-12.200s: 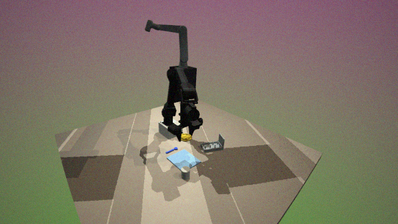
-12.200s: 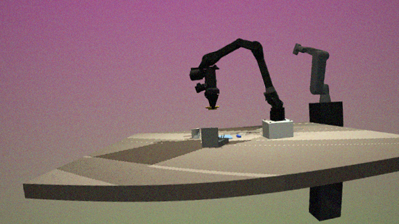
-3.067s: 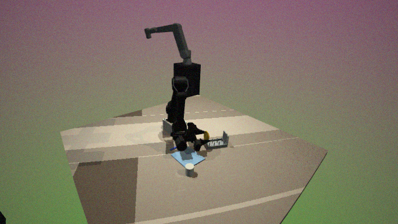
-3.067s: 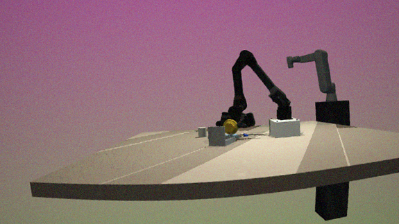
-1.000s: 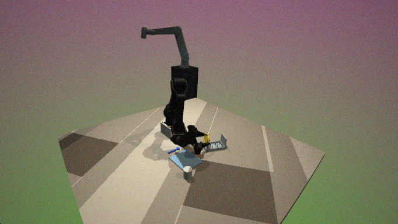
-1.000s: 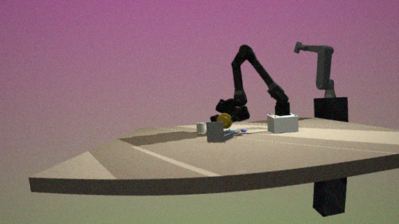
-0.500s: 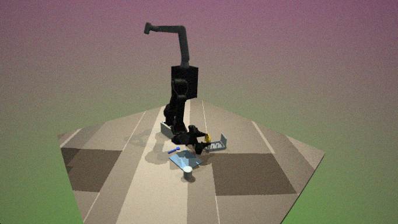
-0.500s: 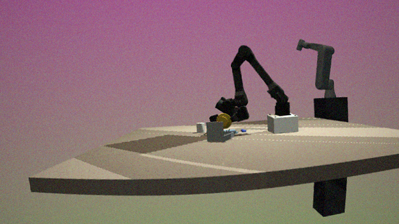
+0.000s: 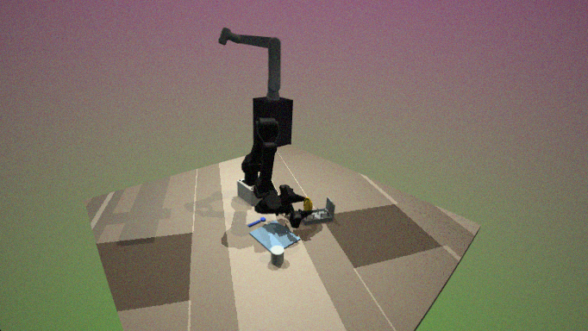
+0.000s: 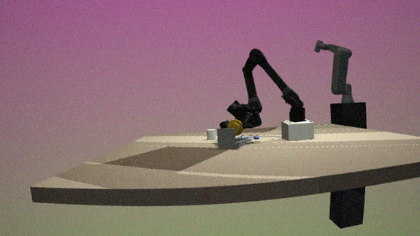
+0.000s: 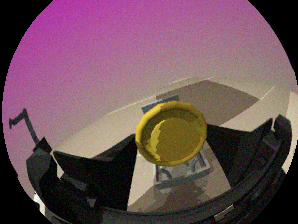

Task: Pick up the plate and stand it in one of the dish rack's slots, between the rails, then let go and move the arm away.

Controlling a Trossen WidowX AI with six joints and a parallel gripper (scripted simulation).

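The dish rack is 50 mm below my gripper tip, 30 mm to the left of it and 10 mm ahead of it. Also, from my gripper tip: blue utensil 170 mm to the right, 120 mm behind, 70 mm below; then blue mat 180 mm to the right, 70 mm below, 10 mm behind; then yellow plate 10 mm to the right.
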